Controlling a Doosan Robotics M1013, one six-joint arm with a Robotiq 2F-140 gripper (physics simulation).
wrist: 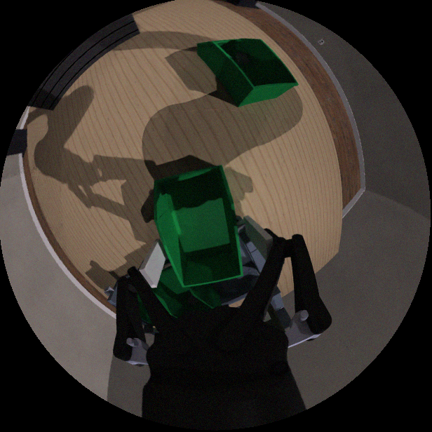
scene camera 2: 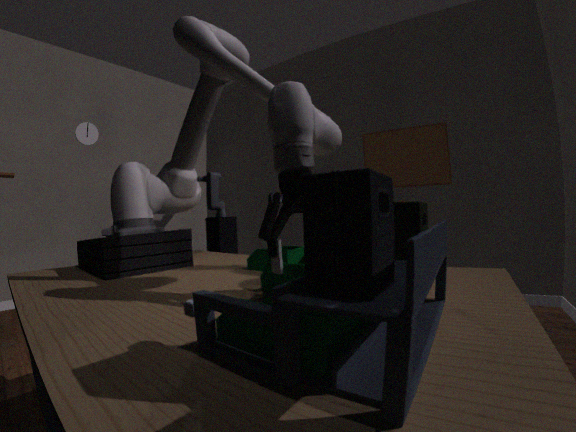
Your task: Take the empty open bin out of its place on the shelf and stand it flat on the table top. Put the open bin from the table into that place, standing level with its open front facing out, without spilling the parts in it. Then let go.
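Where they show: arm's base at its link origin: (scene camera 2: 134, 234).
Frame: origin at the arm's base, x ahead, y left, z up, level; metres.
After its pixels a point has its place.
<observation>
The empty green open bin (scene camera 2: 277, 284) @(y 0.064, x 0.658, z -0.095 m) (wrist: 204, 225) is at the blue-grey shelf (scene camera 2: 429, 260) @(y -0.092, x 1.005, z 0.005 m) (wrist: 280, 309), and its far end reaches out over the table side in the wrist view. My gripper (wrist: 202, 236) is open, with one pale finger pad on each side of this bin's near half and nothing clamped. Whether the pads touch it I cannot tell. In scene camera 2 one fingertip shows beside the bin; the other is hidden behind a black box. The second green open bin (scene camera 2: 257, 259) @(y 0.258, x 0.403, z -0.088 m) (wrist: 250, 67) stands on the table top (scene camera 2: 480, 320) @(y 0.102, x 1.059, z -0.126 m) (wrist: 280, 165), with dark parts faintly visible inside.
Another green bin (scene camera 2: 245, 327) @(y -0.168, x 0.807, z -0.081 m) (wrist: 172, 295) sits low in the shelf. The tall black box (scene camera 2: 340, 235) @(y -0.158, x 0.935, z 0.036 m) stands on the shelf, close beside my gripper. A small grey piece (scene camera 2: 190, 307) @(y -0.203, x 0.739, z -0.061 m) shows at the shelf's left end. The dark robot base block (scene camera 2: 145, 252) @(y -0.019, x 0.145, z -0.054 m) (wrist: 85, 60) is at the table's far side.
</observation>
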